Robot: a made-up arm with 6 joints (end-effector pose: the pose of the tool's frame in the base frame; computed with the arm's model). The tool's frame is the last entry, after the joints. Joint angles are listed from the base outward.
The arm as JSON. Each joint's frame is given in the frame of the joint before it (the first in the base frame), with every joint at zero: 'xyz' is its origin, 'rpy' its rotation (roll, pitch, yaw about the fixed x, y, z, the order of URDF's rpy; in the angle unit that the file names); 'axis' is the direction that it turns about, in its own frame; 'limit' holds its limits. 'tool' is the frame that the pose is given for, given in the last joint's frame.
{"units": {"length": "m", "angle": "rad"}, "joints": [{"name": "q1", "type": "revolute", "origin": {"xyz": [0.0, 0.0, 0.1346], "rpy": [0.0, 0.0, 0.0]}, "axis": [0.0, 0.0, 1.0], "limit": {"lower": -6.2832, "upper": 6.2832}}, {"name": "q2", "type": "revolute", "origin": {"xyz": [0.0, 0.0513, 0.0], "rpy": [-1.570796, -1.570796, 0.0]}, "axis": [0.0, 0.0, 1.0], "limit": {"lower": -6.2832, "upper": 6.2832}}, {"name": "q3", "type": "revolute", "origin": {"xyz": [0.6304, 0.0, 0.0], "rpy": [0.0, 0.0, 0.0]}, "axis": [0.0, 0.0, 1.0], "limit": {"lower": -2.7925, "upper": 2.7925}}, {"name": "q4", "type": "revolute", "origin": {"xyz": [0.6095, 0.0, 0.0], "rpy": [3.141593, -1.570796, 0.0]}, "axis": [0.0, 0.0, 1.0], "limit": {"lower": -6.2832, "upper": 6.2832}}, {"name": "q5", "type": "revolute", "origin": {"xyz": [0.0, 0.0, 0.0], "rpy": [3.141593, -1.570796, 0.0]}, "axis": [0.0, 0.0, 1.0], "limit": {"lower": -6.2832, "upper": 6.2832}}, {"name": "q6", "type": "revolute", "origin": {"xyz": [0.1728, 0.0, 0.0], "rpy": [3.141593, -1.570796, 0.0]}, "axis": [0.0, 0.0, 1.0], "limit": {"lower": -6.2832, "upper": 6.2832}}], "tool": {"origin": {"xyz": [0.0, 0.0, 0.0], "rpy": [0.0, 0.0, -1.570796]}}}
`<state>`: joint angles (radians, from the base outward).
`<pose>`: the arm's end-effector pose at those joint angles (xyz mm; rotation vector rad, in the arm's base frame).
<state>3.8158 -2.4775 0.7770 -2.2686 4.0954 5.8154</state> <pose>806.8 440.8 -337.9 0.9330 0.0598 -0.1303</pose>
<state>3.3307 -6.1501 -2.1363 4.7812 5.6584 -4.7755</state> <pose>612.1 -37.7 439.0 2.2943 -0.2507 1.4407</pose>
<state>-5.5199 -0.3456 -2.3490 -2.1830 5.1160 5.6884</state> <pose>-550.7 -275.9 156.4 -2.2027 -0.1458 1.9193</pose>
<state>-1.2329 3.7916 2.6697 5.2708 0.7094 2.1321</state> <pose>-105.2 166.1 351.1 0.7391 -0.3466 -0.1607</pose>
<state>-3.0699 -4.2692 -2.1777 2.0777 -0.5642 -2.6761</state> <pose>-491.5 -5.7 617.0 -0.3648 0.5785 2.5825</pose>
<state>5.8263 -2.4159 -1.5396 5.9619 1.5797 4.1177</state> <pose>-81.3 36.3 -873.6 1.9963 -1.5263 -0.8716</pose>
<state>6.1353 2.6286 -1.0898 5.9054 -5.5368 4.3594</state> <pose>1038.6 -146.6 -500.1 -2.2381 1.5375 -1.3303</pose>
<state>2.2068 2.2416 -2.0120 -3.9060 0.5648 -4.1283</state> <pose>-449.6 414.8 493.6 0.3227 -0.2855 0.4932</pose>
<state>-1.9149 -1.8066 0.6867 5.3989 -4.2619 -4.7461</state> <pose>289.5 1012.5 308.9 0.6927 -1.0376 -0.3280</pose>
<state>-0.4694 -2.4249 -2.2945 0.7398 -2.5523 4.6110</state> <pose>39.6 -35.2 -266.5 1.4022 -0.5021 -2.1878</pose>
